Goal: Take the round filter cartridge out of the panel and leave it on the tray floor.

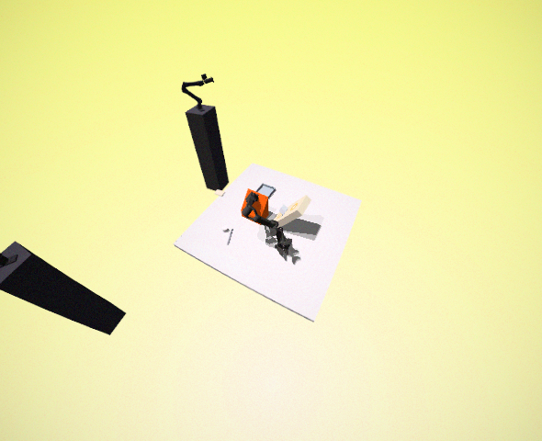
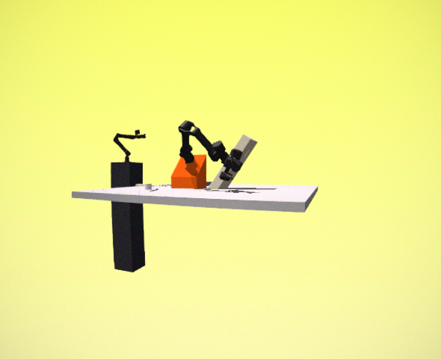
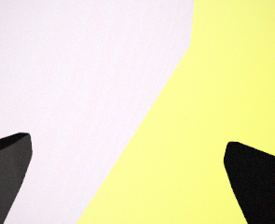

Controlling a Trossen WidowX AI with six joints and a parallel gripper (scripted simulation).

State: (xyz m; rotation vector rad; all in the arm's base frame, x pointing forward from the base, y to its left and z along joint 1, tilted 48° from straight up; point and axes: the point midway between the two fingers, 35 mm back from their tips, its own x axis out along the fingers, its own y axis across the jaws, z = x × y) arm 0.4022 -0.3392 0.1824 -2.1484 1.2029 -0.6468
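Right now the white round filter cartridge is 350 mm to the left of my gripper tip, 150 mm above it and 60 mm behind it. From my gripper tip the other things lie so: beige service panel: 360 mm to the left, 100 mm behind, 70 mm above; grey square tray: 680 mm to the left, 470 mm behind, 100 mm below.
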